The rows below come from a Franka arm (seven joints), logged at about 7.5 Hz.
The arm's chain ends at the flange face. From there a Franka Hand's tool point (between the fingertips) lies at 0.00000 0.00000 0.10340 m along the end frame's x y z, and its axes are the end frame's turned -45 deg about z.
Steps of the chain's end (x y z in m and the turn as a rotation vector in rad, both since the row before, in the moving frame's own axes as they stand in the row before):
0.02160 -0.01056 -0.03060 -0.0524 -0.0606 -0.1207
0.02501 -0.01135 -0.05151 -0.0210 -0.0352 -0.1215
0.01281 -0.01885 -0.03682 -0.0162 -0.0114 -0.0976
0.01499 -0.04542 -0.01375 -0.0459 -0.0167 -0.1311
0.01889 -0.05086 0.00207 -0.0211 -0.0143 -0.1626
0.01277 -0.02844 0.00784 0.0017 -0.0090 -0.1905
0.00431 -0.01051 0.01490 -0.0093 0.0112 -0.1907
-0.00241 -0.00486 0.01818 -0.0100 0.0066 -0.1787
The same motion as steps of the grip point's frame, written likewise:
0.01447 0.00771 -0.03093 0.0058 -0.0799 -0.1207
0.02155 0.00887 -0.05160 0.0100 -0.0397 -0.1215
0.02039 -0.00382 -0.03684 -0.0034 -0.0195 -0.0976
0.03829 -0.01909 -0.01387 -0.0206 -0.0443 -0.1311
0.04678 -0.02190 0.00204 -0.0048 -0.0250 -0.1626
0.02854 -0.01181 0.00784 0.0076 -0.0052 -0.1905
0.01076 -0.00291 0.01489 -0.0145 0.0013 -0.1907
0.00159 -0.00391 0.01817 -0.0117 -0.0024 -0.1787

